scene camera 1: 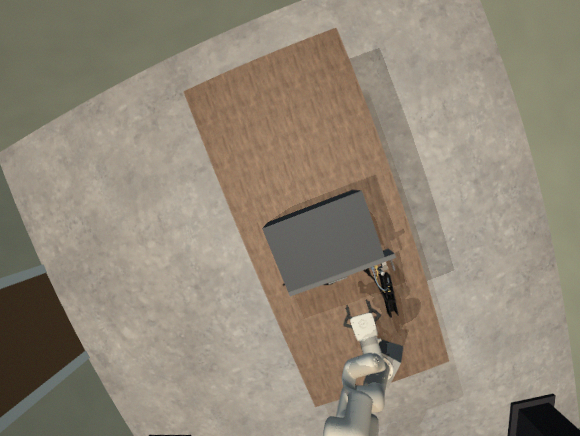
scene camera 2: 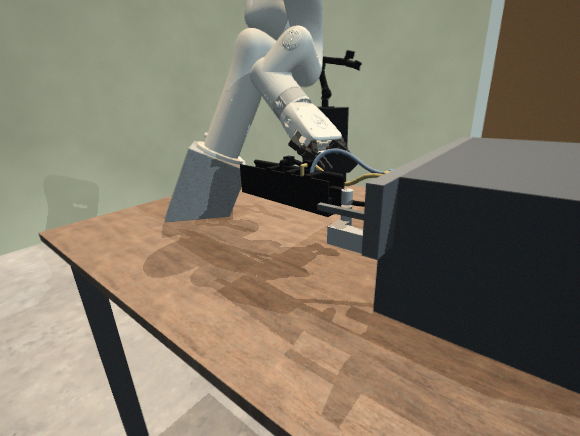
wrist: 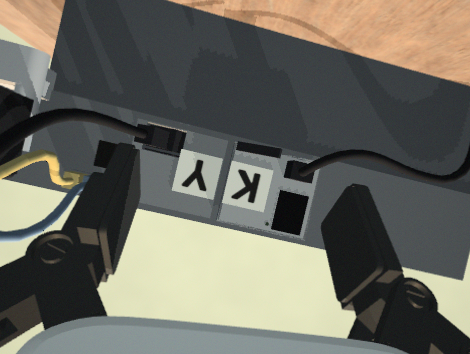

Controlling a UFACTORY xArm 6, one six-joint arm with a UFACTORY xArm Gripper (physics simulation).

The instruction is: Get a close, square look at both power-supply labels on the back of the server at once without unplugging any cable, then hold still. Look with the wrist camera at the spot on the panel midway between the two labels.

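Pixels of known places: gripper, between the fingertips: (scene camera 1: 356, 303) (scene camera 2: 341, 171) (wrist: 241, 188); arm's base, origin of its link: (scene camera 2: 219, 154).
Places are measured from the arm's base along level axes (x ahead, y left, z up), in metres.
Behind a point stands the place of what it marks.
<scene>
The server (scene camera 1: 322, 242) @(x 0.668, y 0.211, z 0.046 m) (scene camera 2: 480, 240) @(x 0.659, y -0.023, z -0.010 m) is a dark grey box on the table. In the wrist view its back panel (wrist: 390, 225) @(x 0.469, y 0.291, z 0.007 m) runs tilted across the picture. Two white power-supply labels sit side by side near the middle: the Y label (wrist: 197, 174) @(x 0.513, y 0.097, z 0.002 m) and the K label (wrist: 247, 186) @(x 0.493, y 0.141, z 0.002 m), both upside down, tilted and fully visible. A black power cable (wrist: 75, 115) @(x 0.453, y -0.001, z -0.019 m) is plugged in left of the Y label, another black cable (wrist: 370, 154) @(x 0.445, y 0.226, z -0.050 m) right of the K label. My gripper (scene camera 1: 358, 305) @(x 0.357, y 0.085, z -0.001 m) (wrist: 241, 188) @(x 0.357, y 0.085, z -0.001 m) is open and empty, a short way back from the panel. Its fingers frame the labels.
A yellow cable (scene camera 2: 362, 177) @(x 0.492, y -0.015, z 0.027 m) (wrist: 35, 156) @(x 0.439, y -0.013, z 0.010 m) and a blue cable (scene camera 2: 340, 151) @(x 0.446, y -0.012, z 0.058 m) (wrist: 55, 217) @(x 0.458, y 0.000, z 0.049 m) join the panel beside the left finger in the wrist view. A black cable arm (scene camera 1: 387, 295) (scene camera 2: 290, 187) stands beside the gripper. A grey bracket (scene camera 2: 345, 236) @(x 0.515, y -0.071, z -0.040 m) sticks out from the panel over the wooden table (scene camera 1: 280, 125) @(x 1.209, y 0.327, z -0.149 m) (scene camera 2: 165, 300) @(x 0.335, y -0.270, z -0.149 m).
</scene>
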